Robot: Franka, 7 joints.
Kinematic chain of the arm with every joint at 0, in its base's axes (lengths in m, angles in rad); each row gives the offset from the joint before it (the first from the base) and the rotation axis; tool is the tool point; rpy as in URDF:
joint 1: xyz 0 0 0.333 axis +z
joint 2: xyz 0 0 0 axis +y
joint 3: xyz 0 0 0.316 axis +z
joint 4: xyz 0.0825 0 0 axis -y
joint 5: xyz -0.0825 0 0.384 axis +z
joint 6: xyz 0 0 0 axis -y
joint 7: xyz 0.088 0 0 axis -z
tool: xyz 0 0 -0.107 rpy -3.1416 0 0
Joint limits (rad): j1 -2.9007..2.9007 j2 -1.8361..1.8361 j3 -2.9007..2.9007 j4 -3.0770..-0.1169 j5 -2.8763..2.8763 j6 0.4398..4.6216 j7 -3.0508..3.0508
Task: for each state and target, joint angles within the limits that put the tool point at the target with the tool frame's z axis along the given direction. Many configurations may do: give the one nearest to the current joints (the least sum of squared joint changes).
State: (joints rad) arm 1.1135 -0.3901 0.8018 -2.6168 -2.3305 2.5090 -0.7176
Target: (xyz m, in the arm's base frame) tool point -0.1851 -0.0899 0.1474 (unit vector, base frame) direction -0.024 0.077 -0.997
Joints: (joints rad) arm 1.7619 0.2915 1.3330 -3.0770 -1.6671 2.7813 -0.7176
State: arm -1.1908 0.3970 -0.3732 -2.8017 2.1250 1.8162 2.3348
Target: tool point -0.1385 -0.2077 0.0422 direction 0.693 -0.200 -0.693
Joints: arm -1.3497 0.7017 -0.7124 -2.7273 1.5627 1.9071 2.3348
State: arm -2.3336 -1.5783 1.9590 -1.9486 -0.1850 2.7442 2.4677
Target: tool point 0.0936 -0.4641 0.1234 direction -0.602 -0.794 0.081
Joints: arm -2.8977 -1.8361 1.8613 -2.4073 -0.9229 3.0675 2.4677
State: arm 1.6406 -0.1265 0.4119 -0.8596 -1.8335 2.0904 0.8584
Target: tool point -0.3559 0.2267 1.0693 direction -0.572 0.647 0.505
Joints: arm 1.8485 0.2325 0.9828 -0.6377 -1.1777 2.7797 0.8584
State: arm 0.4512 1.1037 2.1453 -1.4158 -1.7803 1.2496 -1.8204
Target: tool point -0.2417 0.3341 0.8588 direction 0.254 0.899 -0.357
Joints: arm 0.6475 0.7328 2.5047 -1.6409 -1.7954 1.2478 -1.8204
